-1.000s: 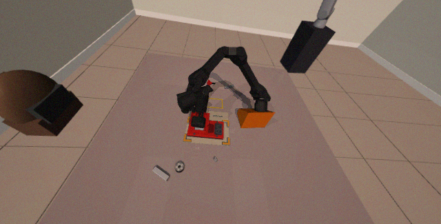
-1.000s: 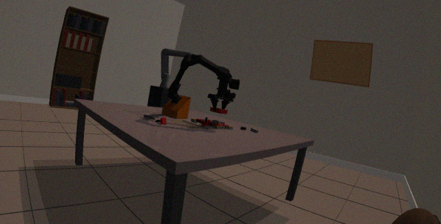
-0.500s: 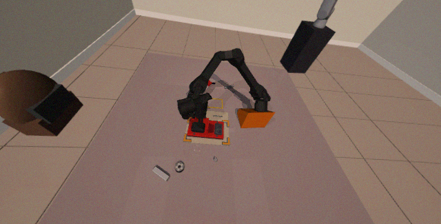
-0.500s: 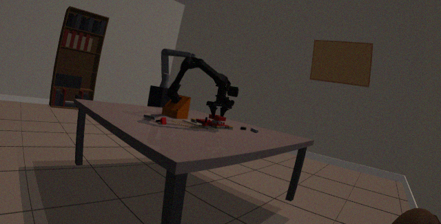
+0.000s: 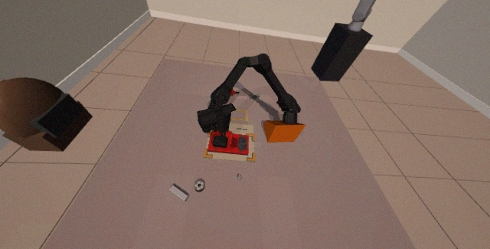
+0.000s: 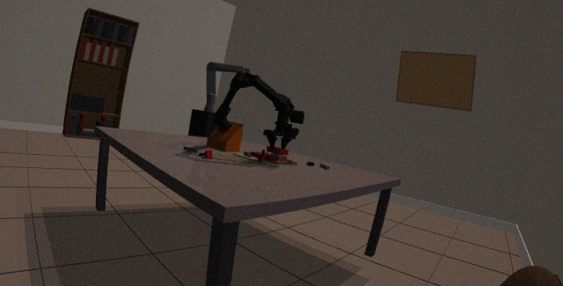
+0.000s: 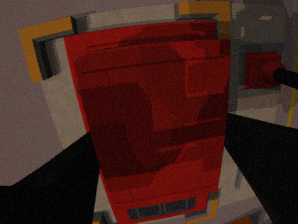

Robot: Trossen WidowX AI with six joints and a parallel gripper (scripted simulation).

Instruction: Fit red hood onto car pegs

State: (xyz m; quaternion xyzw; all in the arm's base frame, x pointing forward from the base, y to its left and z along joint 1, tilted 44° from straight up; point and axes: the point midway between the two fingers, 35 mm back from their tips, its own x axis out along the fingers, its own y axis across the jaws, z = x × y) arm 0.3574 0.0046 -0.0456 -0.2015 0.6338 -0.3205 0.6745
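Right now my gripper tip is 1 cm below the red hood. From my gripper tip the other things lie so: wheel: 20 cm to the left, 10 cm ahead, 5 cm below; then grey engine block: 3 cm below, 1 cm to the left; then screw: 18 cm to the left, 7 cm behind, 5 cm below.
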